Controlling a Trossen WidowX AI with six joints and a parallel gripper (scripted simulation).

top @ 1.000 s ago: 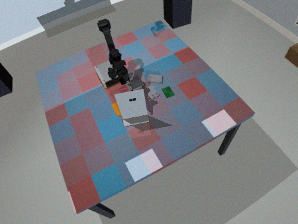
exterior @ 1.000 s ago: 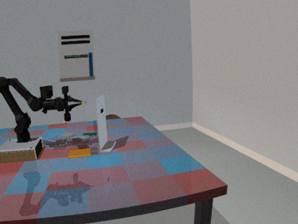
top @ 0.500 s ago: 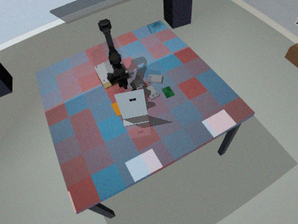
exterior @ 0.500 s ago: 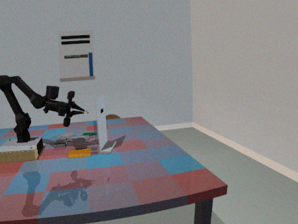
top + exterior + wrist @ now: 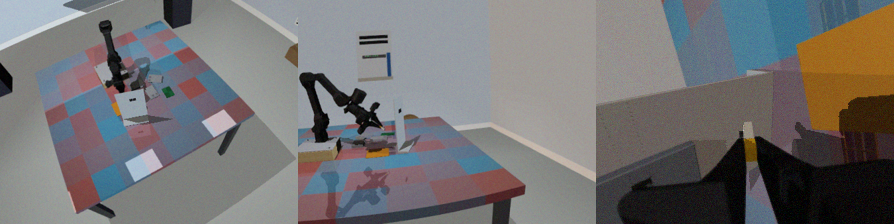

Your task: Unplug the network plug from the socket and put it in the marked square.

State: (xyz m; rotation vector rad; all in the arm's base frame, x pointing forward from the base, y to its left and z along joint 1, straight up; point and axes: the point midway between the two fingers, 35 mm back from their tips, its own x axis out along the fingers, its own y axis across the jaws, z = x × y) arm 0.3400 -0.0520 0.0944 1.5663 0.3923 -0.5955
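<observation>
Right now the orange marked square is 3 cm behind my gripper tip, 2 cm to the right of it and 13 cm below it. Round my gripper tip: upright panel 10 cm ahead, 4 cm to the left, 1 cm below; then green square 1 cm behind, 33 cm to the left, 13 cm below; then yellow network plug 1 cm ahead.
</observation>
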